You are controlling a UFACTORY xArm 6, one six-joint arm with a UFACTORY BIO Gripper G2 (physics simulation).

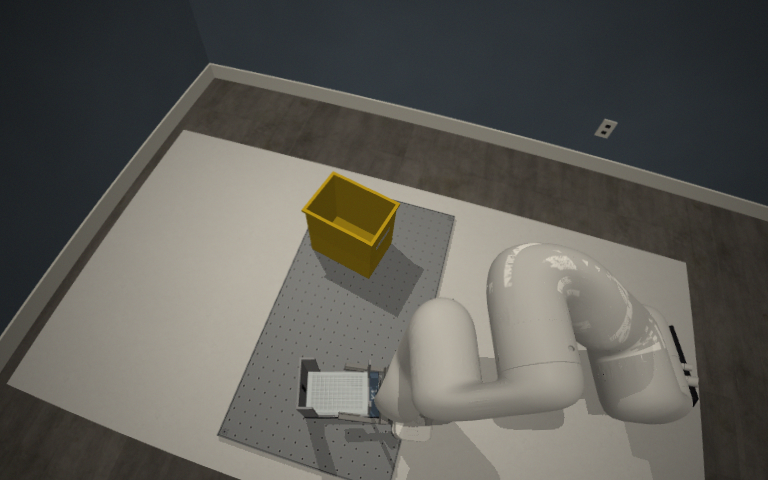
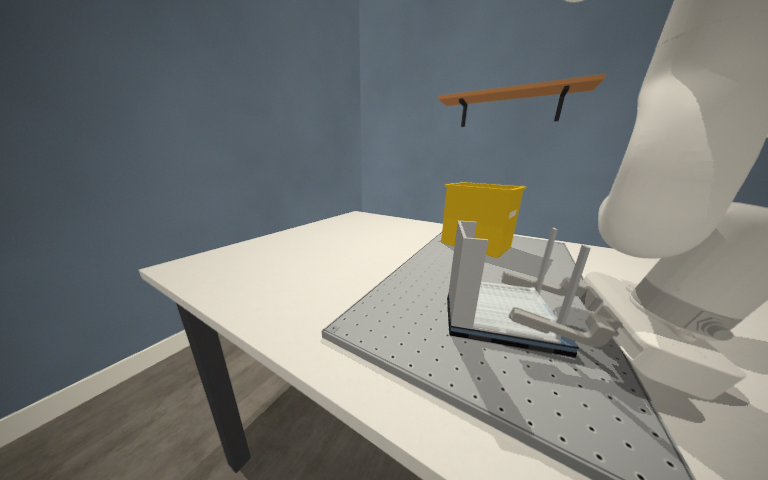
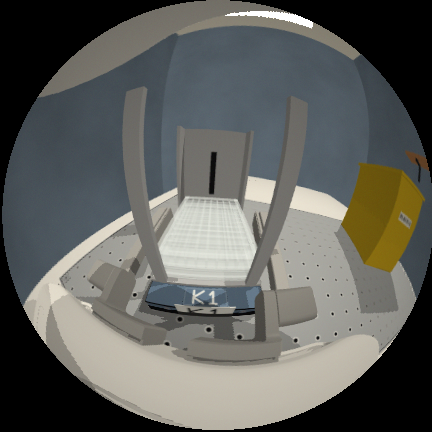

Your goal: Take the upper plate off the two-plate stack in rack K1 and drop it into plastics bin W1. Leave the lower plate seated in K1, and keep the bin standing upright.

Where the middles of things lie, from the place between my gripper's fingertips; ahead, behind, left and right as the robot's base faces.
My hand is 7 cm short of the grey back panel [image 2: 460, 241], 4 cm to the right of it and 3 cm below it. Also, from my hand: yellow plastics bin W1 [image 1: 351, 224]: 15 cm ahead, 34 cm to the right, 4 cm above.
